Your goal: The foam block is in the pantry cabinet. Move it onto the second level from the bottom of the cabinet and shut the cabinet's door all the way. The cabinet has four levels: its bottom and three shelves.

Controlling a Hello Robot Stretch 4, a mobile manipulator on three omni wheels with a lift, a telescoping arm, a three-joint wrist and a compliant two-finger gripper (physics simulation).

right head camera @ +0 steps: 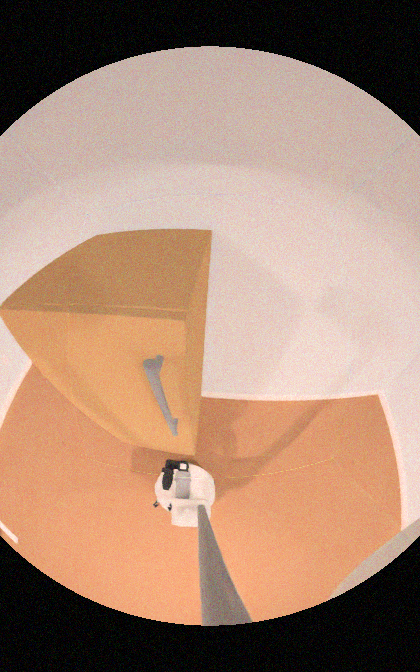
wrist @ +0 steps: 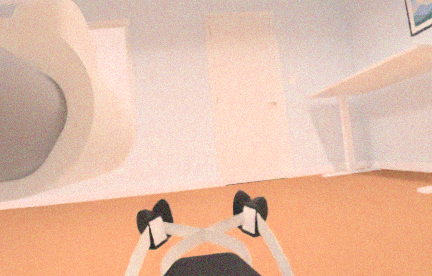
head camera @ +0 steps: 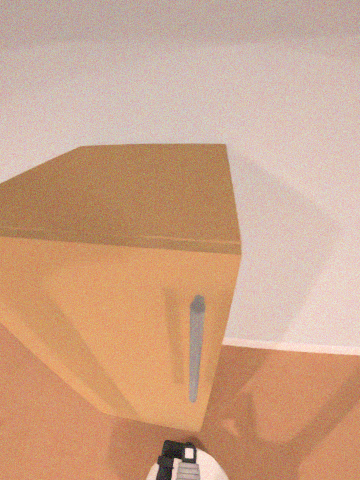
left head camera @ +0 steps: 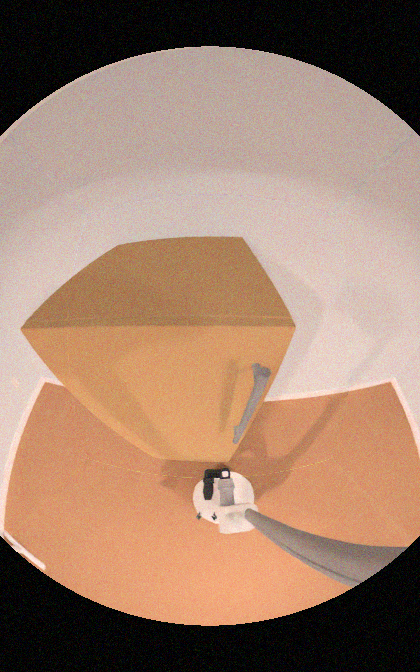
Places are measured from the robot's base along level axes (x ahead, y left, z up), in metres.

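Pixels of known places: gripper, fingertip midpoint: [wrist: 202, 210].
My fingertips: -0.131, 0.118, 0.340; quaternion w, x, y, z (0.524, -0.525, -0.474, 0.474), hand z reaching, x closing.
Behind a point stands the place of what it marks, as x, y, z.
The pantry cabinet [head camera: 115, 195] {0.424, 0.145, 1.373} [left head camera: 185, 285] [right head camera: 135, 270] is a tall wooden box against the wall, close in front of the robot. Its door [head camera: 125, 320] {0.285, 0.119, 1.200} [left head camera: 175, 380] [right head camera: 110, 360] looks shut and faces the robot. A grey vertical handle [head camera: 197, 350] {0.227, -0.007, 1.232} [left head camera: 251, 400] [right head camera: 160, 397] is on the door's right side. The foam block does not show, and the cabinet's inside and levels are hidden. My gripper [wrist: 202, 210] {-0.131, 0.118, 0.340} [left head camera: 206, 516] [right head camera: 163, 505] is open, with its two fingertips wide apart and nothing between them. It is near the robot's base, apart from the cabinet and pointing away from it.
The round white base [left head camera: 200, 497] [right head camera: 206, 480] stands just in front of the cabinet's foot. The wall runs behind the cabinet and to its right. In the wrist view, a room door [wrist: 245, 100] {-2.816, 1.014, 0.961} is across the floor, and a table [wrist: 380, 72] {-1.635, 1.845, 0.898} stands at the right.
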